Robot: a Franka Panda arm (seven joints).
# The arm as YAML. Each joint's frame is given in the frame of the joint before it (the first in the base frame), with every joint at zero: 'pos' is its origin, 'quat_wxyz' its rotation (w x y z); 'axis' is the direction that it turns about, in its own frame. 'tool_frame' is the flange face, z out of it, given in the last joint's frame.
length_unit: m
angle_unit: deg
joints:
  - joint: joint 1
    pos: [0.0, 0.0, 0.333]
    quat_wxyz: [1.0, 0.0, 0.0, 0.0]
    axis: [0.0, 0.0, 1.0]
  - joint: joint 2
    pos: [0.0, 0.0, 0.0]
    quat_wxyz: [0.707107, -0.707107, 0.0, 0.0]
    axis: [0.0, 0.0, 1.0]
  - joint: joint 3
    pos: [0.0, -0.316, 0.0]
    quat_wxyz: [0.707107, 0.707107, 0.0, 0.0]
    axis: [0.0, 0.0, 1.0]
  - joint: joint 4
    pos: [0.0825, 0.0, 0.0]
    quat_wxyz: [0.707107, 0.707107, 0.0, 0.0]
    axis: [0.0, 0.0, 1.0]
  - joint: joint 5
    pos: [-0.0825, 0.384, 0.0]
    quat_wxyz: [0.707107, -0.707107, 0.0, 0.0]
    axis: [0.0, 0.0, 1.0]
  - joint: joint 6
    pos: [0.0, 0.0, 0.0]
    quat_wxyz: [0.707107, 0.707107, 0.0, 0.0]
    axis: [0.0, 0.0, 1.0]
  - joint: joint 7
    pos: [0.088, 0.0, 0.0]
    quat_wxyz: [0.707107, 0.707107, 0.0, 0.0]
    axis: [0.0, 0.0, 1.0]
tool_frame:
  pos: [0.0, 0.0, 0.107]
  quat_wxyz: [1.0, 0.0, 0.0, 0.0]
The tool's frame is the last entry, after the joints.
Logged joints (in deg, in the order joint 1, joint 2, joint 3, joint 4, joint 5, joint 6, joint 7), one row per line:
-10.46, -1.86, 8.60, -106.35, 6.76, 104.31, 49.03
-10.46, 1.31, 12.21, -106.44, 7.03, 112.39, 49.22
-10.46, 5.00, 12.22, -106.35, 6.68, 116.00, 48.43
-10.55, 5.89, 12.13, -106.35, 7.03, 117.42, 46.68
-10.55, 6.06, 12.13, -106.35, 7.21, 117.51, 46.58
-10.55, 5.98, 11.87, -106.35, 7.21, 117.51, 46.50
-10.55, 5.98, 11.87, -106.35, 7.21, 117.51, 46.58
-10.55, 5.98, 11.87, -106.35, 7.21, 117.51, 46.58
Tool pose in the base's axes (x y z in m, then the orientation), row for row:
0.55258, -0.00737, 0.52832, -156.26, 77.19, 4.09
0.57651, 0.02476, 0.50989, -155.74, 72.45, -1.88
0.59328, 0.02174, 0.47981, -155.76, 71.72, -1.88
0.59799, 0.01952, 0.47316, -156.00, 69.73, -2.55
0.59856, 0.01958, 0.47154, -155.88, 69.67, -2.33
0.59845, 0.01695, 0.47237, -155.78, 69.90, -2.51
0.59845, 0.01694, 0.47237, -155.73, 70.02, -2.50
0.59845, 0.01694, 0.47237, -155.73, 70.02, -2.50
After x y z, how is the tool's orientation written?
As a rotation vector, in degrees.
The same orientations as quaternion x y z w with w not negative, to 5 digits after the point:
-0.89523, 0.44223, 0.02343, 0.04943
-0.90431, 0.42068, -0.01092, 0.07169
-0.90578, 0.41707, -0.01093, 0.07420
-0.90997, 0.40674, -0.01487, 0.07938
-0.90991, 0.40668, -0.01360, 0.08057
-0.90930, 0.40801, -0.01465, 0.08053
-0.90899, 0.40871, -0.01459, 0.08050
-0.90899, 0.40871, -0.01459, 0.08050

